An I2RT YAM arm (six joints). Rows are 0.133 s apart.
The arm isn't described. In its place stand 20 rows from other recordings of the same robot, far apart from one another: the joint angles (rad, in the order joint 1, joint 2, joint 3, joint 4, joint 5, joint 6), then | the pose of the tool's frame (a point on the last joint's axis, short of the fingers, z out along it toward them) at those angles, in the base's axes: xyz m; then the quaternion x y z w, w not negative.
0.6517 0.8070 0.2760 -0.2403 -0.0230 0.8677 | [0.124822, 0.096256, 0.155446, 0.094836, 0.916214, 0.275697, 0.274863]
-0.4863 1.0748 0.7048 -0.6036 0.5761 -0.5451 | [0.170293, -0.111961, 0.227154, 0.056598, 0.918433, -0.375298, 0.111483]
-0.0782 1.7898 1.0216 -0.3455 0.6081 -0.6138 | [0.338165, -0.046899, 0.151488, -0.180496, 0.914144, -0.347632, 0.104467]
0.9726 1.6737 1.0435 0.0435 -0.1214 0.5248 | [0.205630, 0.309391, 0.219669, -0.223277, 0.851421, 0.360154, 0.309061]
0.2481 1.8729 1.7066 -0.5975 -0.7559 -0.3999 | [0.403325, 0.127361, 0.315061, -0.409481, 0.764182, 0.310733, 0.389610]
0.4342 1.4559 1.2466 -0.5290 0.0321 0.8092 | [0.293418, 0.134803, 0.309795, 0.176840, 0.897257, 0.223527, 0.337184]
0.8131 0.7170 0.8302 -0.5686 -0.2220 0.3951 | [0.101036, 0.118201, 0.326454, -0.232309, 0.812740, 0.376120, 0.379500]
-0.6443 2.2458 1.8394 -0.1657 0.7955 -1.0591 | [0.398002, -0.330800, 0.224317, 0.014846, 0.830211, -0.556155, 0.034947]
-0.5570 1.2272 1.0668 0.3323 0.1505 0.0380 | [0.243419, -0.157884, 0.400849, 0.243182, 0.596910, -0.242571, 0.725065]
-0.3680 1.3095 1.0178 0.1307 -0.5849 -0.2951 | [0.292626, -0.091760, 0.338928, -0.160103, 0.735660, 0.005672, 0.658133]
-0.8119 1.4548 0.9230 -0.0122 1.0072 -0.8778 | [0.191911, -0.246096, 0.255063, -0.211752, -0.770331, 0.600767, 0.028818]
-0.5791 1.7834 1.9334 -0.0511 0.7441 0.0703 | [0.328857, -0.243843, 0.477388, 0.454870, 0.506727, -0.409948, 0.606847]
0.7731 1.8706 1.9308 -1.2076 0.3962 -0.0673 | [0.283591, 0.257506, 0.342949, -0.353280, 0.892037, -0.109354, 0.259817]
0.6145 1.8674 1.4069 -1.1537 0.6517 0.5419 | [0.289322, 0.177730, 0.208639, -0.041316, 0.946280, -0.279251, 0.157690]
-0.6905 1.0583 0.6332 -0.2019 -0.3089 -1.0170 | [0.181025, -0.135520, 0.233887, -0.212041, 0.857037, -0.248513, 0.398456]
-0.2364 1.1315 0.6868 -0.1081 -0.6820 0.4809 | [0.239747, -0.034674, 0.247837, 0.136266, 0.827793, 0.345858, 0.420204]
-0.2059 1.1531 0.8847 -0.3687 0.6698 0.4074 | [0.237226, -0.072125, 0.287063, 0.395615, 0.759382, -0.249262, 0.452434]
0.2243 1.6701 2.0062 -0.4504 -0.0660 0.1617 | [0.356780, 0.083804, 0.501155, -0.045293, 0.744883, 0.151756, 0.648127]
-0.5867 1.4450 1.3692 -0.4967 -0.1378 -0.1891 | [0.275487, -0.177268, 0.357499, 0.140680, 0.865164, -0.124673, 0.464927]
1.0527 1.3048 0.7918 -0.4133 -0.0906 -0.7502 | [0.125600, 0.226841, 0.212752, -0.751995, 0.576684, 0.090133, 0.306291]
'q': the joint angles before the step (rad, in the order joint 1, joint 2, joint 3, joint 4, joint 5, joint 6). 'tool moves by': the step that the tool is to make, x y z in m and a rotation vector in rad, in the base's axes. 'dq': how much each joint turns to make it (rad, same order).
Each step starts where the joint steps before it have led.
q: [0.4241 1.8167 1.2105 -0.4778 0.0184 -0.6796]
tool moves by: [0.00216 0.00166 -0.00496 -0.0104 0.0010 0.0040]
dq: [0.0024 0.0177 0.0027 0.0099 0.0073 -0.0057]
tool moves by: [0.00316 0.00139 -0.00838 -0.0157 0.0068 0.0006]
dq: [0.0009 0.0278 0.0031 0.0121 0.0103 -0.0050]
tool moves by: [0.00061 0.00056 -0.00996 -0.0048 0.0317 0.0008]
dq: [-0.0001 0.0265 -0.0012 -0.0033 -0.0083 0.0030]
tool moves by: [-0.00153 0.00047 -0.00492 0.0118 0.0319 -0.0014]
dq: [0.0008 0.0104 -0.0024 -0.0115 -0.0209 0.0119]
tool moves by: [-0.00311 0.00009 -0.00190 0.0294 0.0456 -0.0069]
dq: [-0.0001 0.0016 -0.0008 -0.0266 -0.0394 0.0240]
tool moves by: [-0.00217 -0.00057 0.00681 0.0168 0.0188 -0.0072]
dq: [-0.0008 -0.0158 0.0098 -0.0351 -0.0191 0.0145]
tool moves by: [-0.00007 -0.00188 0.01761 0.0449 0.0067 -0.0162]
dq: [-0.0081 -0.0325 0.0294 -0.0479 -0.0375 0.0238]
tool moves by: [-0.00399 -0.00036 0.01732 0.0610 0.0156 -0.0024]
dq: [-0.0020 -0.0386 0.0196 -0.0449 -0.0571 0.0245]
